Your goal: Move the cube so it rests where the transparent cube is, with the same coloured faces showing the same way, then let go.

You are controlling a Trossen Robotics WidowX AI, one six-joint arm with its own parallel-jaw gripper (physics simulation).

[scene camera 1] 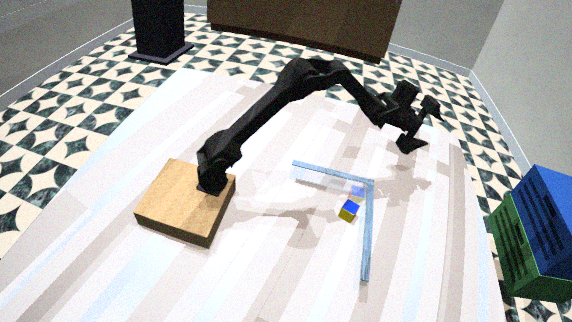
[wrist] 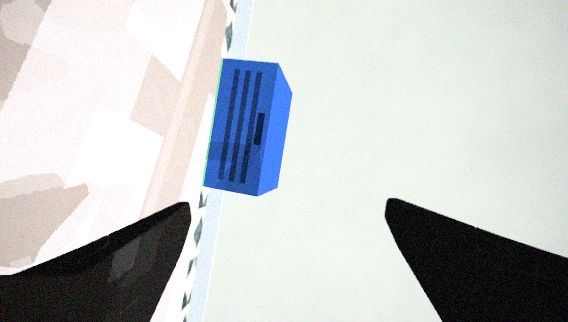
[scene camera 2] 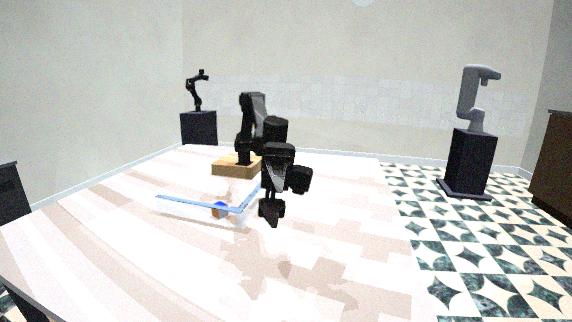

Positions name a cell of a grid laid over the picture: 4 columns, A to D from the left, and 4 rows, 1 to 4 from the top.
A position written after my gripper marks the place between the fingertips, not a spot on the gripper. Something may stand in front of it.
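I see my gripper (scene camera 2: B3), (scene camera 1: D2), (wrist: C3), and it is open, holding nothing. There is an L-shaped rail as well, and I can see the rail (scene camera 1: C3), (scene camera 2: B3).
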